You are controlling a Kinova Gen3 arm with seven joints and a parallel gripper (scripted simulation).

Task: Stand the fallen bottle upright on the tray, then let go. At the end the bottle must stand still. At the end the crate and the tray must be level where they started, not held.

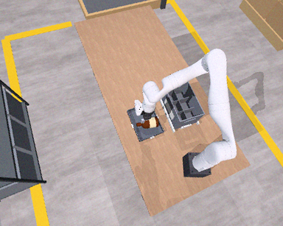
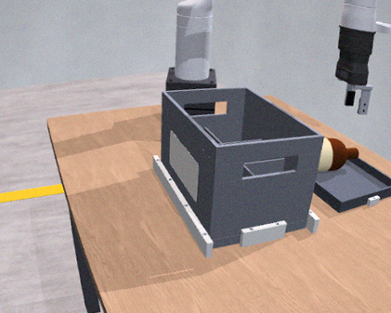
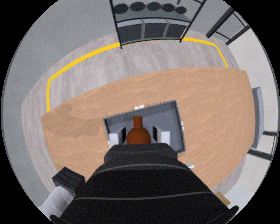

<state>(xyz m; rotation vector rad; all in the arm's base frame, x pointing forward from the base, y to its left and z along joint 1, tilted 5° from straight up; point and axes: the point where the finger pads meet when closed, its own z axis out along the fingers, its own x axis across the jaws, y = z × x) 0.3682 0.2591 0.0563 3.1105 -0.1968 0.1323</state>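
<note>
Now: the brown bottle 10 mm behind my hand, 50 mm to the right of it and 130 mm below it. Also, from my hand: dark grey tray: 20 mm ahead, 40 mm to the right, 160 mm below; then dark grey crate: 40 mm ahead, 320 mm to the right, 80 mm below.
</note>
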